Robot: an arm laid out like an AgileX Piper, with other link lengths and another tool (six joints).
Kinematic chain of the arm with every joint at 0, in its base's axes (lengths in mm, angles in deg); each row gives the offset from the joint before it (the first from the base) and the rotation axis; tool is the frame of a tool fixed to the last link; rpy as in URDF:
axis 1: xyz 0 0 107.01 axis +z
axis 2: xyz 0 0 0 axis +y
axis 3: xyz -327.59 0 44.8 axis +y
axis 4: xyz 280.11 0 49.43 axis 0.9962 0 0.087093
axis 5: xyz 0 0 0 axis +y
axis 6: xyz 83.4 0 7.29 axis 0.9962 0 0.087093
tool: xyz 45.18 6 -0.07 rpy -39.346 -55.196 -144.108
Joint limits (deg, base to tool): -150..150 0..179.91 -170..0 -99.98..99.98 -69.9..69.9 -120..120
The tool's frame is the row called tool.
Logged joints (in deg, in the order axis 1, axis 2, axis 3, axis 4, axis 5, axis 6), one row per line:
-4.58 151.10 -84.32 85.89 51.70 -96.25
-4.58 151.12 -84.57 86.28 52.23 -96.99
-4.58 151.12 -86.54 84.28 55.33 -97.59
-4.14 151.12 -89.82 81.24 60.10 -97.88
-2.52 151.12 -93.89 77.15 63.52 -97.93
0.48 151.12 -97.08 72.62 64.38 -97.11
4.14 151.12 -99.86 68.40 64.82 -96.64
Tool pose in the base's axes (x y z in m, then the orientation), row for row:
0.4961 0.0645 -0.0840 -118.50 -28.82 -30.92
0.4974 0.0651 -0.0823 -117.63 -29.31 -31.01
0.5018 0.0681 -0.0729 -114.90 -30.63 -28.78
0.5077 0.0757 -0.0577 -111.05 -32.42 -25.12
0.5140 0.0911 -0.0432 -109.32 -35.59 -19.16
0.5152 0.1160 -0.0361 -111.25 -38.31 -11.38
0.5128 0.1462 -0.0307 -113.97 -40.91 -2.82
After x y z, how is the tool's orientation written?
As angles about the fixed x, y, z axes (roll, pitch, yaw), in degrees.
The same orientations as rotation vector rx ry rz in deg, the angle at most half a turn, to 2 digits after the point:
-120.07 14.25 -48.55
-119.30 13.62 -49.07
-116.70 9.13 -48.88
-112.78 2.50 -47.91
-110.12 -6.24 -46.73
-109.86 -14.81 -44.59
-109.33 -23.67 -42.28

